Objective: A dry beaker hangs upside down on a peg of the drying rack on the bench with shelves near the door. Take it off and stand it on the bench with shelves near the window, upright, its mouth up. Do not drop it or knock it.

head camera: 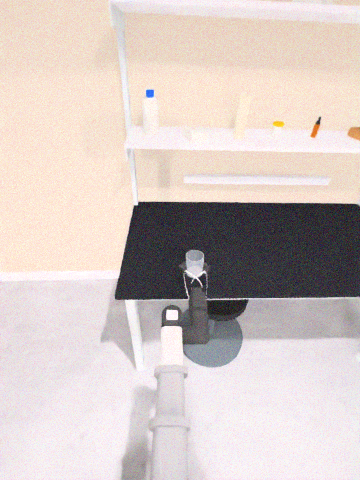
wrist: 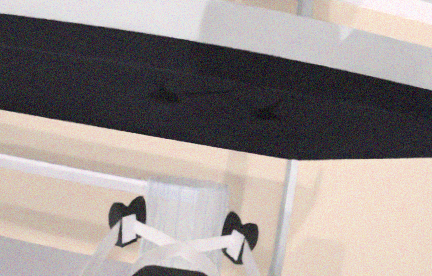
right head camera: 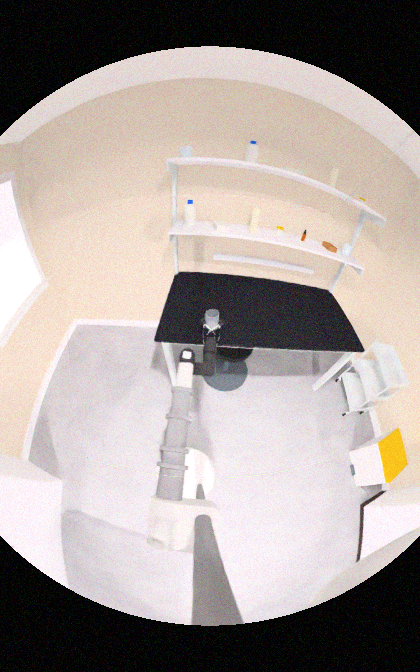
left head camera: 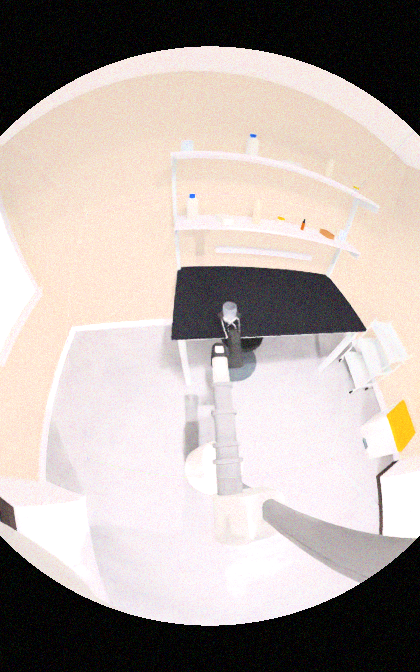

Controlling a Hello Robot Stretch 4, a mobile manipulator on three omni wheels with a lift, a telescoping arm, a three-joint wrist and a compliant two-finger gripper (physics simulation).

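Places are measured from the robot's base along level axes (x ahead, y left, z up), in metres.
Pixels of known places: gripper, fingertip midpoint: (head camera: 194,263) (wrist: 184,220).
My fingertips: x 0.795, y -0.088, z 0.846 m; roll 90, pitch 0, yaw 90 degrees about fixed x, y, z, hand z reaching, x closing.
For each thing: its top centre in the pictures, then the offset to it from my fingertips. "spot": a spot on its surface instead. Level surfaces: height alone.
- clear beaker, top centre: (head camera: 195,255) 0.055 m up, 0.014 m back, 0.001 m left
- black bench top, surface height: 0.111 m down
- lower shelf, surface height: 0.346 m up
- blue-capped bottle, surface spot: (head camera: 150,115) spot: 0.428 m up, 0.527 m ahead, 0.204 m left
- yellow-lidded jar, surface spot: (head camera: 278,127) spot: 0.388 m up, 0.559 m ahead, 0.417 m right
- orange bottle, surface spot: (head camera: 315,129) spot: 0.383 m up, 0.567 m ahead, 0.607 m right
- dark round stool, top centre: (head camera: 217,288) 0.390 m down, 0.195 m ahead, 0.174 m right
The clear beaker (head camera: 194,261) (left head camera: 230,309) (right head camera: 212,317) (wrist: 185,207) is upright, mouth up, between the fingertips. My gripper (head camera: 195,268) (left head camera: 230,317) (right head camera: 212,324) (wrist: 184,220) is shut on its sides and holds it over the front left part of the black bench top (head camera: 285,250) (left head camera: 290,305) (right head camera: 280,315) (wrist: 75,80). The wrist view is upside down; there the beaker's lower end shows apart from the bench, and two dark fingertip shadows lie on the top. The exact height of its base is hard to tell. The drying rack does not show.
Above the bench's back, a lower shelf (head camera: 225,142) bears a blue-capped bottle (head camera: 150,115), a yellow-lidded jar (head camera: 278,127) and an orange bottle (head camera: 315,129). A dark round stool (head camera: 227,308) is under the front edge. A white cart (left head camera: 370,352) stands right of the bench, a yellow-topped box (left head camera: 382,435) nearer.
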